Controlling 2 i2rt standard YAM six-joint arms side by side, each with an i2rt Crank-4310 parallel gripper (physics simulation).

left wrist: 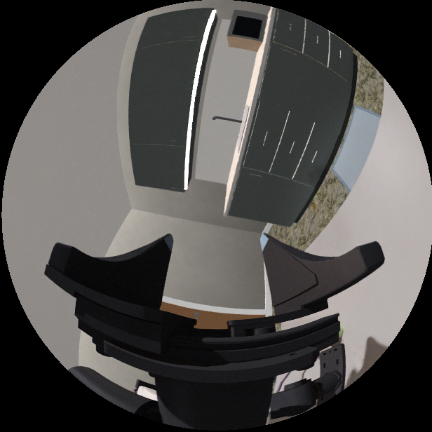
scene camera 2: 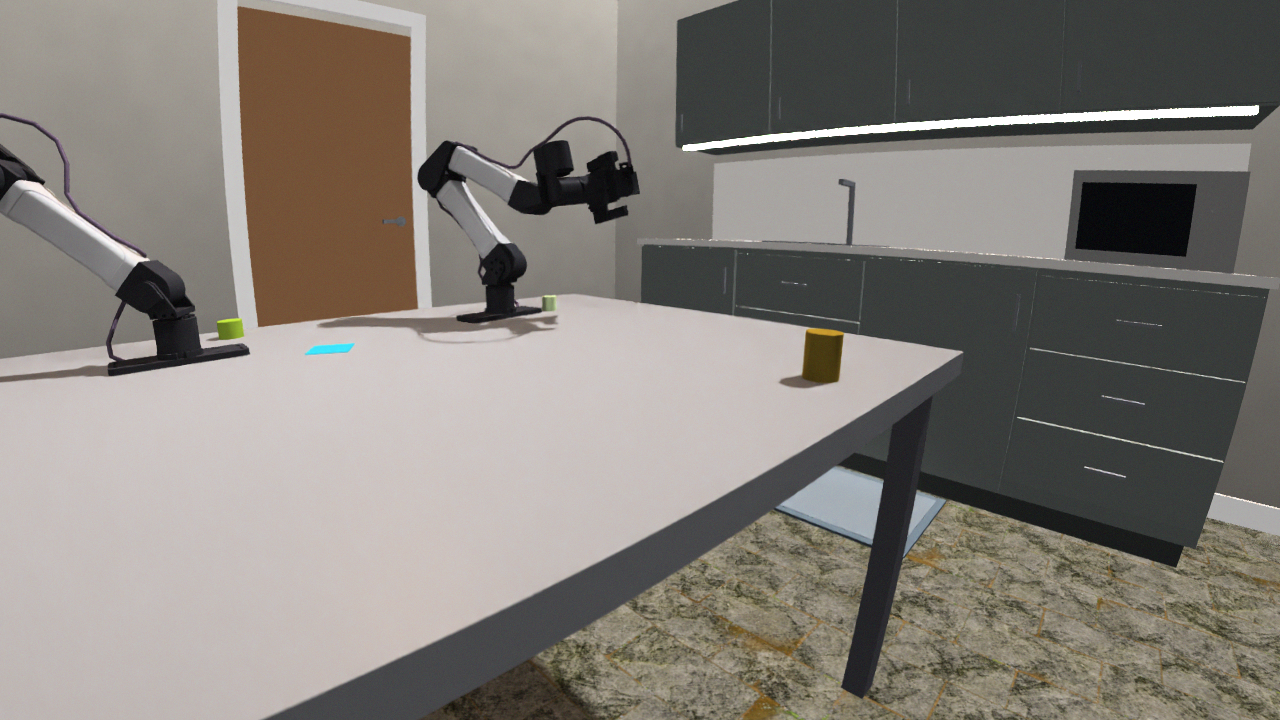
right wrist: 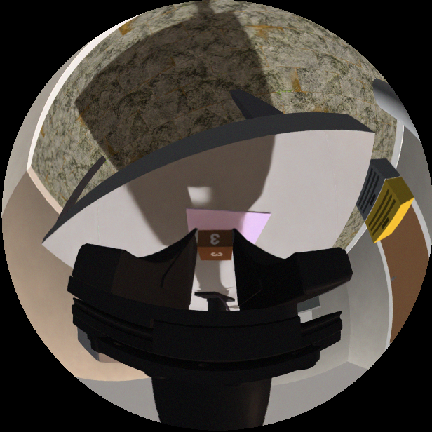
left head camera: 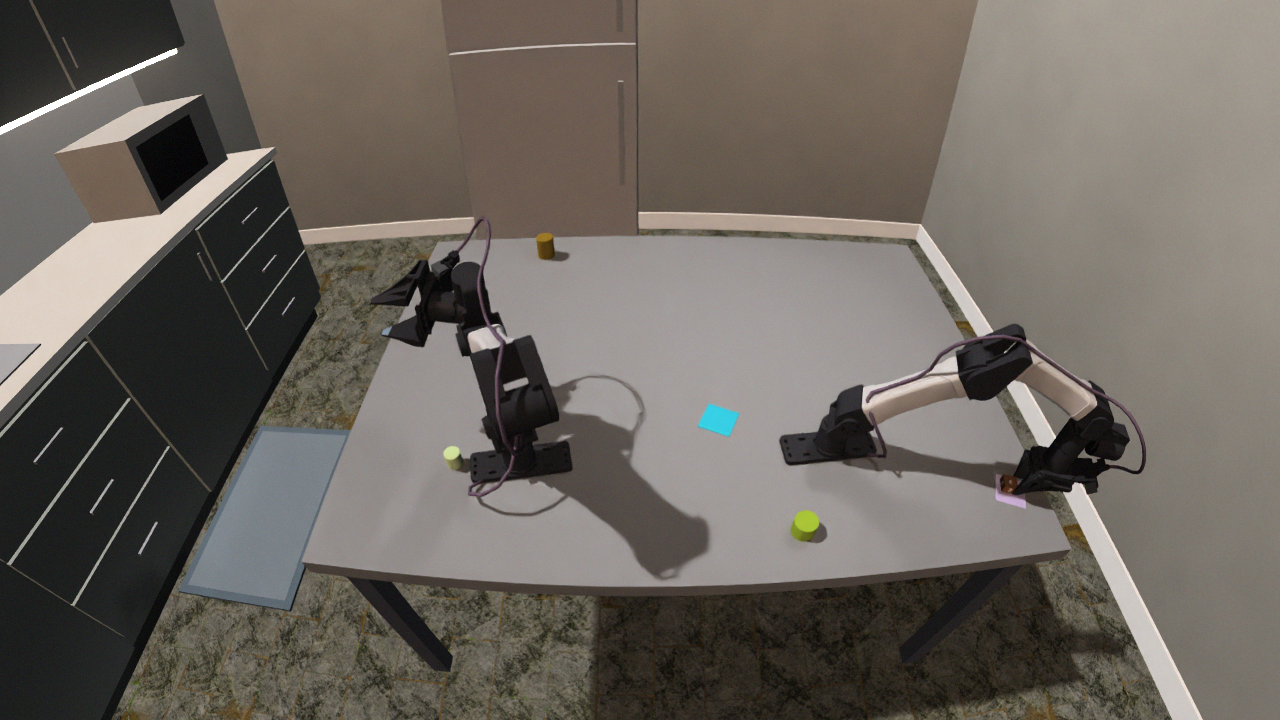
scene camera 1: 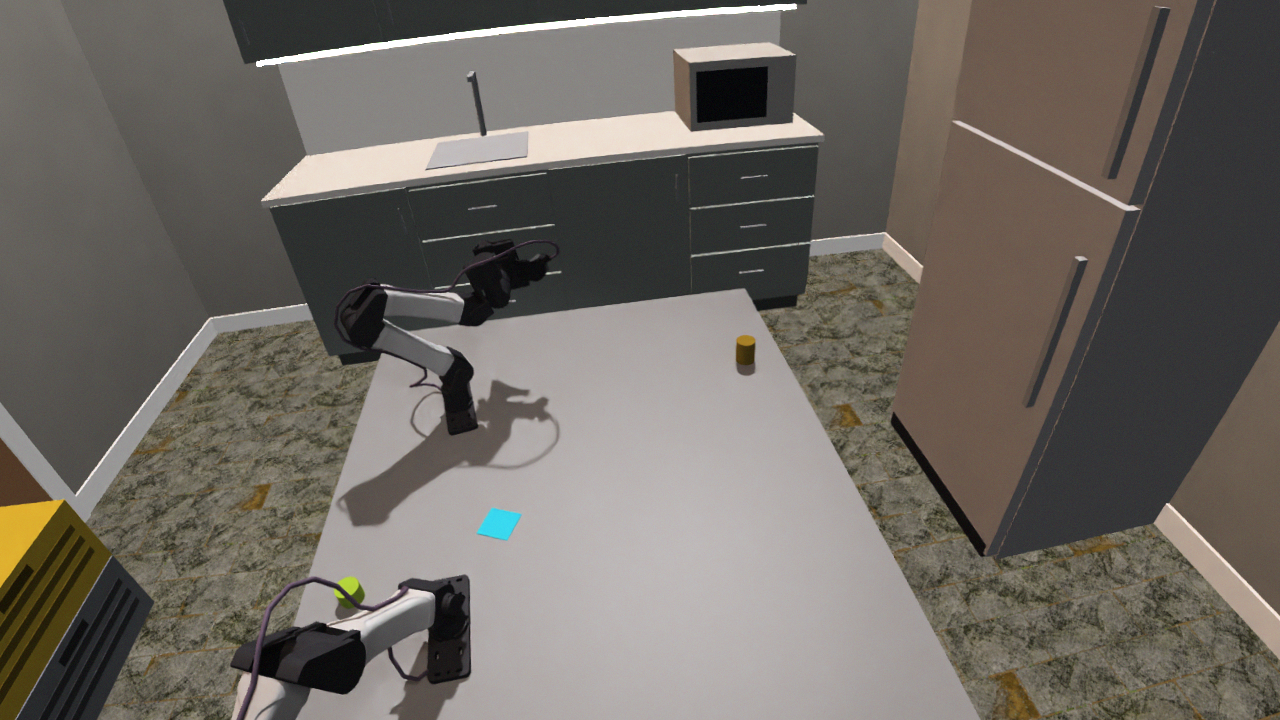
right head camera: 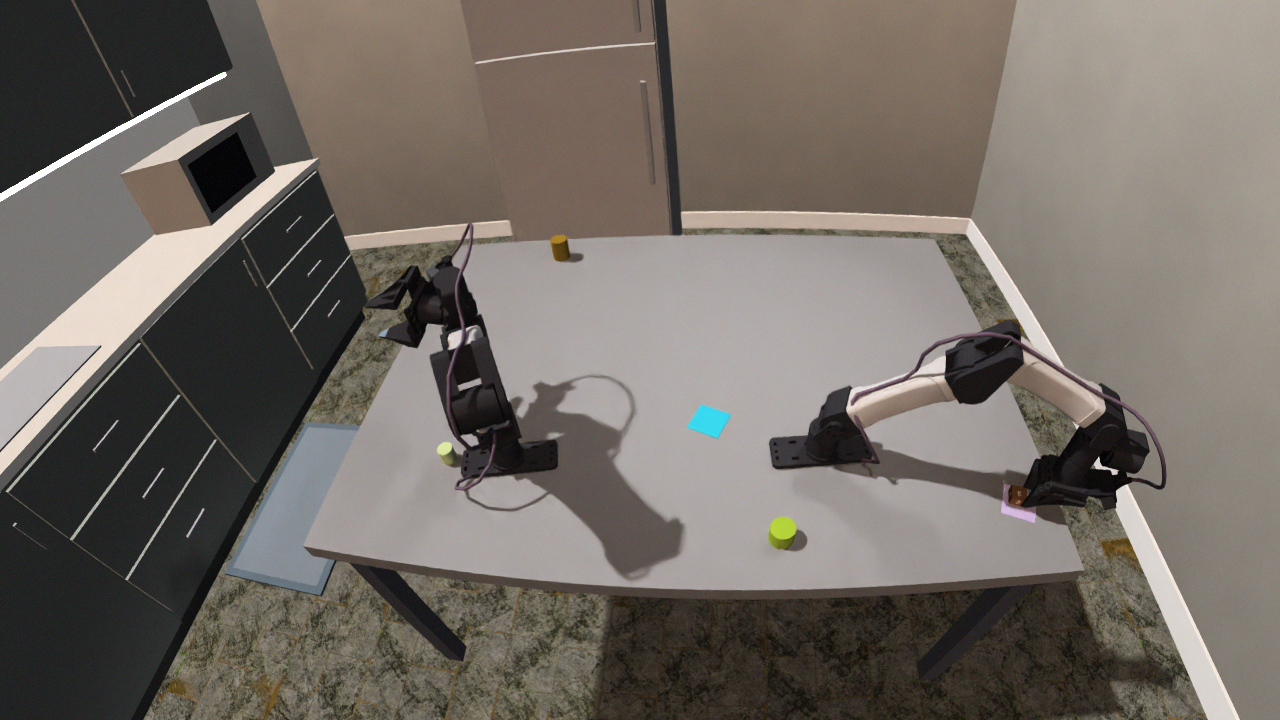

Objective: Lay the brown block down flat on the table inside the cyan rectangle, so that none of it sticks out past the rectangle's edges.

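Frame: origin at the left arm's base, x ahead, y left, z up, level; centimetres.
Where they show: left gripper, fingertip midpoint: (left head camera: pixel 376 317) (right head camera: pixel 372 319); right gripper, fingertip midpoint: (left head camera: pixel 1013 487) (right head camera: pixel 1023 499); left arm's base, origin of the base link: (scene camera 2: pixel 500 316) (left head camera: pixel 520 463) (scene camera 1: pixel 459 407) (right head camera: pixel 509 460); right arm's base, origin of the base link: (scene camera 2: pixel 181 361) (left head camera: pixel 828 447) (scene camera 1: pixel 450 627) (right head camera: pixel 820 451).
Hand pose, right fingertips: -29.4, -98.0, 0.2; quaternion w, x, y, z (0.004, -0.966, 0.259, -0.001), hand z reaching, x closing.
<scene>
Things, the pixels of their top centre, and the offset from my right fingertips, as dx, dy, dz. "pt": a spot on its surface instead.
- brown block, middle of its top: (right head camera: pixel 1019 493) (left head camera: pixel 1010 481) +0.7, +1.4, +1.7
- pink square, surface spot: (right head camera: pixel 1018 514) (left head camera: pixel 1010 501) pt -2.7, +2.7, -0.1
- cyan rectangle, surface spot: (scene camera 2: pixel 330 349) (right head camera: pixel 710 418) (left head camera: pixel 719 417) (scene camera 1: pixel 502 523) pt +33.8, +56.8, -0.1
- lime cylinder, middle of its top: (right head camera: pixel 783 528) (left head camera: pixel 806 521) (scene camera 1: pixel 346 587) (scene camera 2: pixel 229 320) +3.9, +49.2, +3.2
- pale green cylinder, middle of its top: (left head camera: pixel 451 452) (right head camera: pixel 444 448) (scene camera 2: pixel 549 296) +31.6, +111.3, +3.2
- orange-brown cylinder, middle of its top: (scene camera 2: pixel 824 331) (scene camera 1: pixel 745 340) (left head camera: pixel 544 237) (right head camera: pixel 558 239) +102.7, +87.4, +5.9
The brown block (left head camera: pixel 1008 484) (right head camera: pixel 1016 495) (right wrist: pixel 215 244), marked with a 3, is between the fingertips of my right gripper (left head camera: pixel 1017 484) (right wrist: pixel 214 230), which is shut on it. It is at or just above a pink square (left head camera: pixel 1011 501) (right head camera: pixel 1018 514) (right wrist: pixel 200 220) near the table's right front corner; I cannot tell whether it touches. The cyan rectangle (left head camera: pixel 718 420) (right head camera: pixel 708 420) (scene camera 1: pixel 499 523) (scene camera 2: pixel 330 349) lies flat on the table between the two arm bases, far from the block. My left gripper (left head camera: pixel 379 317) (right head camera: pixel 375 321) (left wrist: pixel 216 236) is open and empty, raised over the table's left edge.
A lime cylinder (left head camera: pixel 804 525) (right head camera: pixel 782 532) (scene camera 1: pixel 349 591) (scene camera 2: pixel 230 328) stands near the front edge. A pale green cylinder (left head camera: pixel 453 458) (right head camera: pixel 446 454) (scene camera 2: pixel 549 302) stands beside the left arm's base. An orange-brown cylinder (left head camera: pixel 546 246) (right head camera: pixel 560 248) (scene camera 1: pixel 745 350) (scene camera 2: pixel 822 355) stands at the far left corner.
</scene>
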